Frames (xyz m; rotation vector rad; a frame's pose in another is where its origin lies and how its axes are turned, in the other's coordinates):
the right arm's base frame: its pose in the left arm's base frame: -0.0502 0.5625 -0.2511 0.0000 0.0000 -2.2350
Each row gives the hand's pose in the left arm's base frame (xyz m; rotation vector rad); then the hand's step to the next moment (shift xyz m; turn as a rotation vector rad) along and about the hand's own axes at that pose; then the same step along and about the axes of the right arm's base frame.
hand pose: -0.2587 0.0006 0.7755 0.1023 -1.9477 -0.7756
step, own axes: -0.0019 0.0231 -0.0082 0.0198 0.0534 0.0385
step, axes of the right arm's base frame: -0.0203 0.0013 0.0139 -0.0241 -0.0549 0.0336
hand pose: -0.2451 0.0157 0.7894 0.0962 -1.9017 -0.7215
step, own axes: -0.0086 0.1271 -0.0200 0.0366 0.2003 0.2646
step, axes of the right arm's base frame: -0.1100 -0.0186 0.0647 -0.0897 -0.3153 0.0635
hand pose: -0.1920 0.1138 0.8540 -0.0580 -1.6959 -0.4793
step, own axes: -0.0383 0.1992 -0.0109 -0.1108 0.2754 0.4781
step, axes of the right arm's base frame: -0.1949 -0.0534 0.0202 -0.1365 -0.5403 -0.0783
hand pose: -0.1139 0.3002 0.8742 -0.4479 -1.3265 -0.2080
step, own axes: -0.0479 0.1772 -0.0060 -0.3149 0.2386 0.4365
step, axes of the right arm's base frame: -0.1586 -0.0429 -0.0820 -0.0631 -0.5166 -0.2752
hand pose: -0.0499 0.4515 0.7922 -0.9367 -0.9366 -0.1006
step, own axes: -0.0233 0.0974 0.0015 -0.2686 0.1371 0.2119
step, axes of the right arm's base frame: -0.0603 -0.0109 -0.0792 0.0249 -0.2859 -0.2312
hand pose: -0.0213 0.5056 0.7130 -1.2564 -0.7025 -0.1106
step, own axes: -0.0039 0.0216 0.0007 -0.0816 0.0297 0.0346
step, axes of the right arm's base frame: -0.0091 0.0008 -0.0200 0.0272 -0.0622 -0.0642
